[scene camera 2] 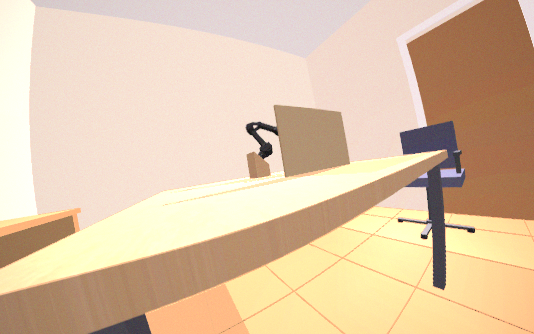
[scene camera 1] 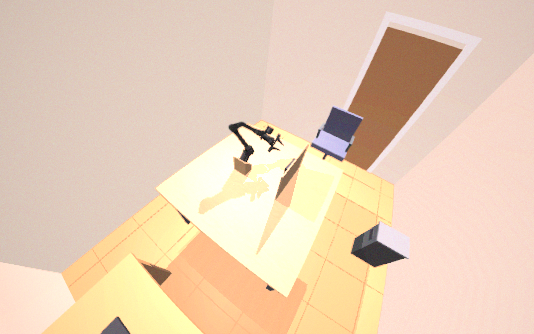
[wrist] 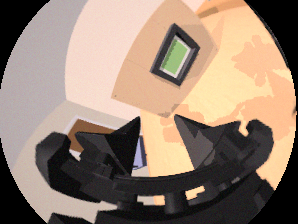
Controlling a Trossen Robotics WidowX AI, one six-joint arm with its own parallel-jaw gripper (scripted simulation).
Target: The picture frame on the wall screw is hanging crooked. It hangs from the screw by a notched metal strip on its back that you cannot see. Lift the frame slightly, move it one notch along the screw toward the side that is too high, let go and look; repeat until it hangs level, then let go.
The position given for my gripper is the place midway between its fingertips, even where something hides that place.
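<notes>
Wrist view: my gripper (wrist: 157, 117), picture frame (wrist: 174, 58). Scene camera 2: tan wall panel (scene camera 2: 311, 139). Picture frame: scene camera 2 misses it, hidden by the panel.
</notes>
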